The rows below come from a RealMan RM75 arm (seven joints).
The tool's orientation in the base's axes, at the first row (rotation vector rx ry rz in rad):
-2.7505, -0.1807, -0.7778
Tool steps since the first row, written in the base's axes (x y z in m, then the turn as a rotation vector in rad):
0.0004, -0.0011, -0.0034, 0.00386, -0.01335, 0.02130
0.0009, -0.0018, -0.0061, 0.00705, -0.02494, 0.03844
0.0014, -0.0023, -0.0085, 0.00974, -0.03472, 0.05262
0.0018, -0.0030, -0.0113, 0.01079, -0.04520, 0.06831
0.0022, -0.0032, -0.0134, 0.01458, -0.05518, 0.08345
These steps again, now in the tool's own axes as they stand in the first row. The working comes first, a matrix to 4 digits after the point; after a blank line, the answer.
The tool's axes in the first row as the columns of a matrix, in the base's axes (used below as rounded here):
0.8475, 0.1933, 0.4943
0.0445, -0.9539, 0.2967
0.5289, -0.2295, -0.8171

-0.0015, 0.0019, 0.0026, 0.01394, 0.00859, -0.01946
-0.0025, 0.0033, 0.0049, 0.02520, 0.01633, -0.03532
-0.0034, 0.0044, 0.0070, 0.03454, 0.02293, -0.04848
-0.0046, 0.0058, 0.0092, 0.04326, 0.02952, -0.06389
-0.0054, 0.0066, 0.0111, 0.05404, 0.03630, -0.07735

